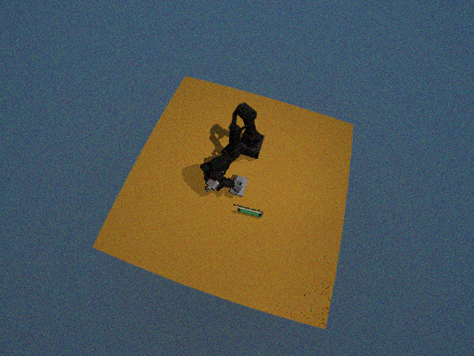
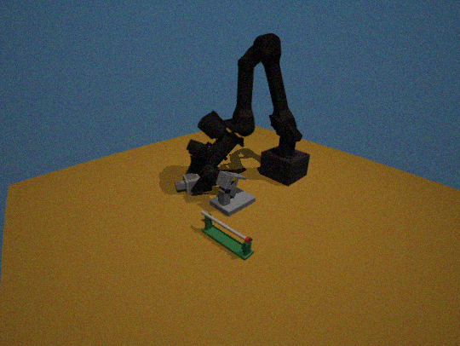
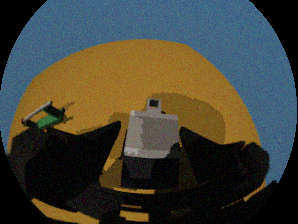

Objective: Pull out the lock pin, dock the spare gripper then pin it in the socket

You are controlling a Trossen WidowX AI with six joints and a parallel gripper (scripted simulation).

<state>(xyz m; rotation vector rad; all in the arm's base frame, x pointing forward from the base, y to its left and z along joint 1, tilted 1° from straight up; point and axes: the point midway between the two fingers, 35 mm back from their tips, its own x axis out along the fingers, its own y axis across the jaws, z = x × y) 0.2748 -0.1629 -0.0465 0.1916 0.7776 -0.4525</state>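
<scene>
Now: the spare gripper 1 cm behind my gripper tip and 1 cm to the left of it. Also, from my gripper tip: grey mount: 3 cm behind, 15 cm to the left, 3 cm above; then green mount: 9 cm ahead, 25 cm to the left, 1 cm above.
</scene>
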